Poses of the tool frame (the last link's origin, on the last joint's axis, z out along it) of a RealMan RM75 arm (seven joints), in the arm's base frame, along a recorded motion.
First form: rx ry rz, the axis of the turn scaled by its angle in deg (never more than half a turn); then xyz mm.
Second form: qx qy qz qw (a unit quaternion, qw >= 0); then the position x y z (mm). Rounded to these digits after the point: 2 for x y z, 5 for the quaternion.
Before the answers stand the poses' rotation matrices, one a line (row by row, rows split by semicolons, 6 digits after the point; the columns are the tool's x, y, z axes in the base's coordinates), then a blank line. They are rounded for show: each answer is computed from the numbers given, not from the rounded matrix.
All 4 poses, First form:
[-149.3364, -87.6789, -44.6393, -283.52, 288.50, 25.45]
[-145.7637, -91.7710, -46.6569, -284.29, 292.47, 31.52]
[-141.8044, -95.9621, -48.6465, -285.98, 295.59, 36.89]
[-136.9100, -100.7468, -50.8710, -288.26, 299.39, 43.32]
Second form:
0.394699 0.823818 0.406862; 0.813660 -0.519092 0.261728; 0.426815 0.227744 -0.875193
0.334491 0.847003 0.413161; 0.832896 -0.470814 0.290893; 0.440909 0.246819 -0.862948
0.269550 0.868261 0.416492; 0.849177 -0.418276 0.322402; 0.454137 0.266772 -0.850054
0.191199 0.888665 0.416795; 0.862973 -0.354514 0.359996; 0.467675 0.290852 -0.834677

[-0.83501, -0.49026, -0.24960, 0.01017, -283.52, 288.50, 25.45]
[-0.81674, -0.51421, -0.26143, 0.01349, -284.29, 292.47, 31.52]
[-0.79654, -0.53903, -0.27325, 0.01746, -285.98, 295.59, 36.89]
[-0.77143, -0.56766, -0.28663, 0.02241, -288.26, 299.39, 43.32]

